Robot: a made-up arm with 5 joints.
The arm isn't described. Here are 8 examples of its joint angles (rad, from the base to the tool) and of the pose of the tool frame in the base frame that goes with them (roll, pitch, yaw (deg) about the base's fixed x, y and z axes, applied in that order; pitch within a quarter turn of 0, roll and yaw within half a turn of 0; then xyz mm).
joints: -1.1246 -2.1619 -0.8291 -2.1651 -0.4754
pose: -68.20 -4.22 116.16 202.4 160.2 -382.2
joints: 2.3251 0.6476 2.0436 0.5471 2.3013
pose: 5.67 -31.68 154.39 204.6 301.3 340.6
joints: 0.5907 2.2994 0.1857 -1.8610 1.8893
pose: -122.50 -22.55 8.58 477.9 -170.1 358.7
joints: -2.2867 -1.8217 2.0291 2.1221 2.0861
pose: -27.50 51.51 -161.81 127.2 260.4 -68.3
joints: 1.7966 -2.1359 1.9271 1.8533 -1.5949
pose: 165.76 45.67 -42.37 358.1 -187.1 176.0
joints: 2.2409 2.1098 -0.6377 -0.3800 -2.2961
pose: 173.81 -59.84 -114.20 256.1 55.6 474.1
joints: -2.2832 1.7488 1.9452 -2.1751 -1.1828
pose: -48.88 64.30 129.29 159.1 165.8 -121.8
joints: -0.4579 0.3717 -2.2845 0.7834 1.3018
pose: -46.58 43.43 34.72 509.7 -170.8 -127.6
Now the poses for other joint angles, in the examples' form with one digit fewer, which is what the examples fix.
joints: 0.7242 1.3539 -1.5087 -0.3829 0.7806
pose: -145.0 -34.0 13.8 419 -200 428
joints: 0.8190 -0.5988 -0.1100 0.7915 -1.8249
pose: -19.6 -17.6 -125.3 313 -388 295
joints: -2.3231 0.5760 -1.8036 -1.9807 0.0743
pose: -88.7 26.1 -25.3 460 143 -370
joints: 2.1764 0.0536 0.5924 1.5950 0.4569
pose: 1.4 1.3 28.7 594 198 397
